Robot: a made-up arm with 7 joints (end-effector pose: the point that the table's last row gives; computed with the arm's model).
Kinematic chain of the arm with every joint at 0, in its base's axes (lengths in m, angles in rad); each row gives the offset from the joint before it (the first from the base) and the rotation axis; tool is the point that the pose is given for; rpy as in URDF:
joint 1: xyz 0 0 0.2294 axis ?
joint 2: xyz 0 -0.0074 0.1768 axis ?
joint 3: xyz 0 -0.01 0.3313 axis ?
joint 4: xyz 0 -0.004 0.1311 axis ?
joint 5: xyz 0 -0.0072 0.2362 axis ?
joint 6: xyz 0 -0.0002 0.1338 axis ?
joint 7: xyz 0 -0.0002 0.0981 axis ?
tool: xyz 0 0 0 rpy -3.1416 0 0
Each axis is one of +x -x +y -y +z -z.
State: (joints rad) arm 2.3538 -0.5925 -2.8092 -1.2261 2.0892 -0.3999 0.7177
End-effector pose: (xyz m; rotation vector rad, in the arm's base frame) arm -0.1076 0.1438 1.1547 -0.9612 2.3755 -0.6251
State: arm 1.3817 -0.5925 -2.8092 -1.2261 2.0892 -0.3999 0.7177
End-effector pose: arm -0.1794 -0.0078 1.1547 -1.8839 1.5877 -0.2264
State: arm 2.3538 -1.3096 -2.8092 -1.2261 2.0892 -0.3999 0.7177
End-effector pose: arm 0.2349 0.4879 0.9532 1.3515 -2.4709 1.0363
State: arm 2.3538 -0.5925 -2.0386 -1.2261 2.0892 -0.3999 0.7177
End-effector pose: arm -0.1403 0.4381 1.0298 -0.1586 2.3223 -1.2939
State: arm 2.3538 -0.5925 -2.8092 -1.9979 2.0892 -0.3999 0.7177
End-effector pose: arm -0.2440 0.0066 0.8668 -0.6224 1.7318 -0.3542
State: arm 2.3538 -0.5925 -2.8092 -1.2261 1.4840 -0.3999 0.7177
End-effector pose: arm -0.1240 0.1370 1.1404 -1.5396 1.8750 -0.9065
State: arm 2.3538 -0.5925 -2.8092 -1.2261 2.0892 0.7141 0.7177
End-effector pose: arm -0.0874 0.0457 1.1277 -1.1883 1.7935 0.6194
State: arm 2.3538 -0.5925 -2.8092 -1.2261 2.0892 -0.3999 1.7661
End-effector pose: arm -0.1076 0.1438 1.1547 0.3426 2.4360 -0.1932
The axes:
joint 1: -z
joint 2: +y
joint 3: -z
joint 4: +y
joint 5: -z
joint 6: +y
joint 7: -z

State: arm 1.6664 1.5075 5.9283 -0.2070 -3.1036 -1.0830 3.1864
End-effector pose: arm -0.1153 -0.8788 0.4581 -0.7832 0.3953 1.3222
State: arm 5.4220 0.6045 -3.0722 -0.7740 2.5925 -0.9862 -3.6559
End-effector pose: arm 0.4826 0.4602 0.9376 1.8236 -1.9062 -0.5598
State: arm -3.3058 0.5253 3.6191 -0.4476 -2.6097 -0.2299 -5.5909
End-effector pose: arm -0.6021 -0.0164 1.0896 1.7323 1.8333 0.8392
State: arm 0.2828 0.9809 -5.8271 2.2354 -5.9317 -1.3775 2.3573
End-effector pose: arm 0.3692 -0.2712 0.2918 0.0786 -1.2637 -0.6222
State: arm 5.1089 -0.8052 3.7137 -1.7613 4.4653 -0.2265 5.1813
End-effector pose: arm 0.2218 -0.0871 0.9599 2.3323 1.0775 -1.2600
